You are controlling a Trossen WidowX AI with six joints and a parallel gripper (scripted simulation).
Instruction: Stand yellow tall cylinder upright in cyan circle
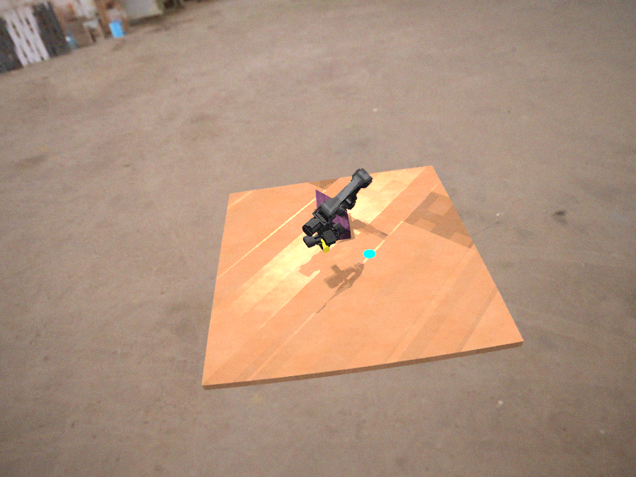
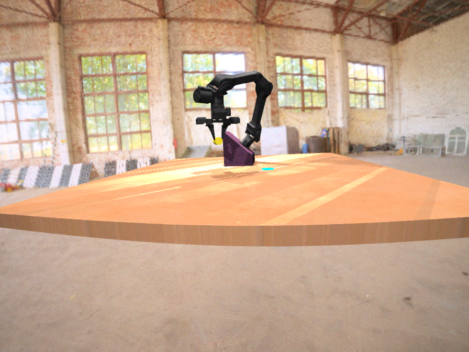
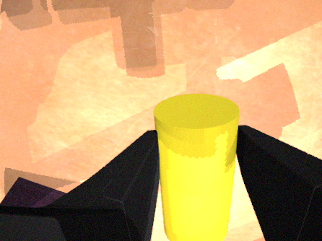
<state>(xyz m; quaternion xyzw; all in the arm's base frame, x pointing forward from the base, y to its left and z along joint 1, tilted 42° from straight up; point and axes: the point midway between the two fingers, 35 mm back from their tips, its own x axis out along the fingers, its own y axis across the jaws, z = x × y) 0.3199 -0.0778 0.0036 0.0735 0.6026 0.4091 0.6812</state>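
The cyan circle lies 20 cm to the left of my gripper tip, 14 cm below it and 8 cm behind it. Round my gripper tip: yellow cylinder 2 cm behind, 1 cm to the right.
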